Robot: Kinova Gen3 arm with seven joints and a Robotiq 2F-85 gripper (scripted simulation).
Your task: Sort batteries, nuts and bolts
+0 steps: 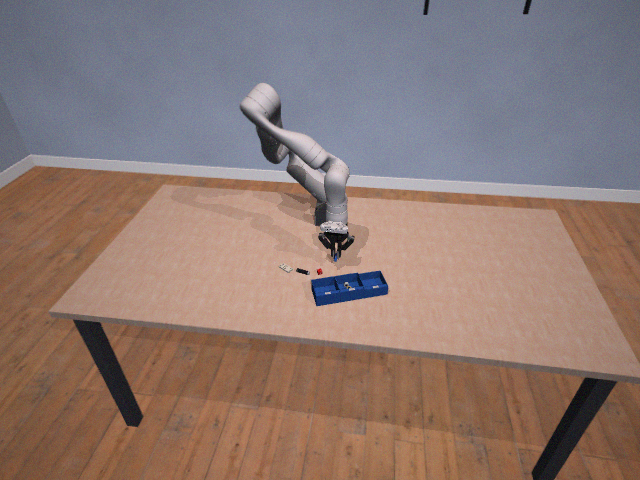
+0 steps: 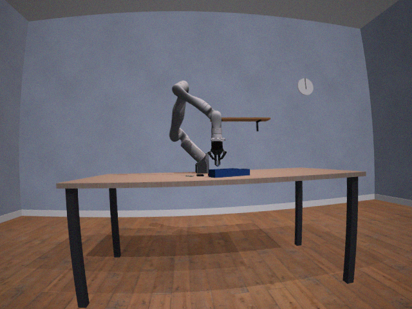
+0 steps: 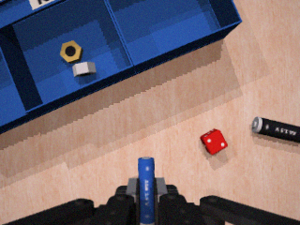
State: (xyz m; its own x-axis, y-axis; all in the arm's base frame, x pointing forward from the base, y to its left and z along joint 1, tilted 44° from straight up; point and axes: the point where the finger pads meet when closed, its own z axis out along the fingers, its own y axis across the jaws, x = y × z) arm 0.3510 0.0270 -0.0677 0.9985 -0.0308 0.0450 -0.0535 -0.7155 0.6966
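Right now my hand is 120 mm to the left of the black battery, 70 mm above it and 30 mm short of it. From my hand the other things lie so: red die 70 mm below, 60 mm to the right, 20 mm ahead; grey nut 90 mm ahead, 70 mm below, 40 mm to the left; blue battery 20 mm below.
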